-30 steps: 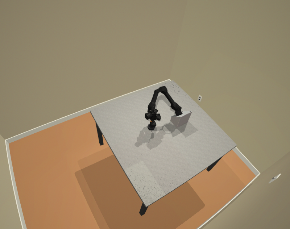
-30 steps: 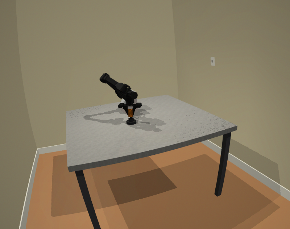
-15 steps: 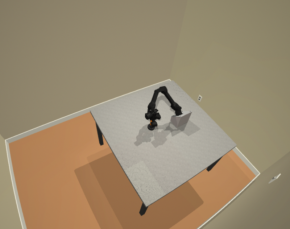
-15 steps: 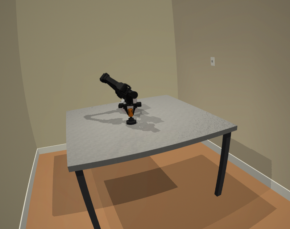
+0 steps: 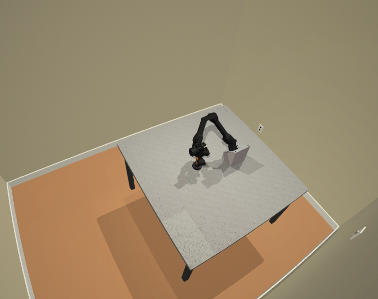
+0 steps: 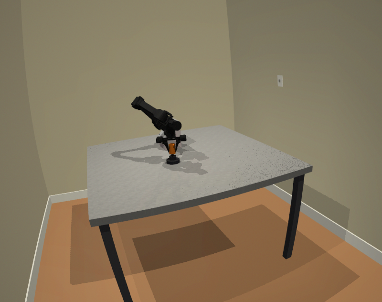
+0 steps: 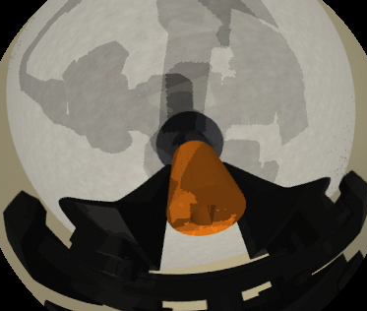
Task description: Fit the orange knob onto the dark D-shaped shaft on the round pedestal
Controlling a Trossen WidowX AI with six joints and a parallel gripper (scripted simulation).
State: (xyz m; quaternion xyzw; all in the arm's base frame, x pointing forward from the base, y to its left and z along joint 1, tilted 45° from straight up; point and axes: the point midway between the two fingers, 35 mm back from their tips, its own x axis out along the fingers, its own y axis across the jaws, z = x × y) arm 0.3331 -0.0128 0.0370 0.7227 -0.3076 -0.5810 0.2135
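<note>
The orange knob lies 20 mm above my gripper tip. Also, from my gripper tip: dark round pedestal 40 mm below.
</note>
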